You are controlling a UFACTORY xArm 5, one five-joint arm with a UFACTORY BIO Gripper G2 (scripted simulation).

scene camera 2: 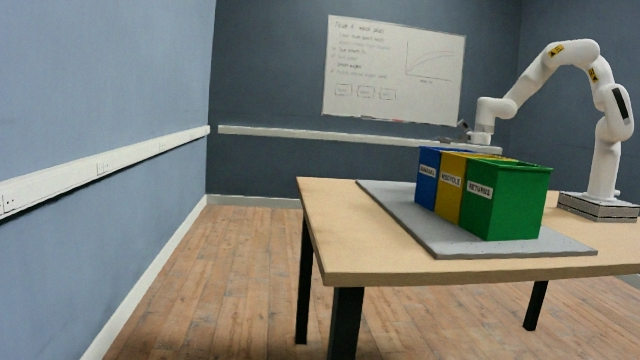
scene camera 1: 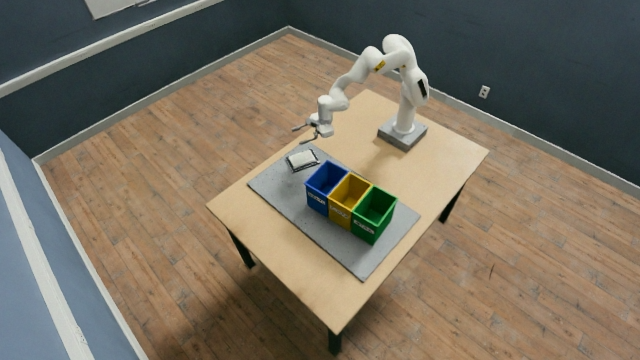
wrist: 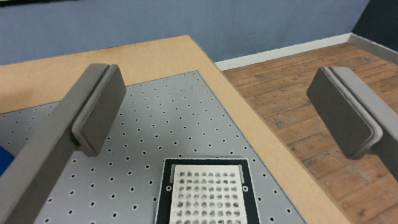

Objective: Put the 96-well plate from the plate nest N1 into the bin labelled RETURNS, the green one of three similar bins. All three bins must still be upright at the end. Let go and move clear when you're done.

Labels:
A yellow bin shows in scene camera 2 and in scene camera 1; in the wrist view it is out of frame. The same spot on the yellow bin: point(scene camera 2: 453, 168) is point(scene camera 1: 340, 209).

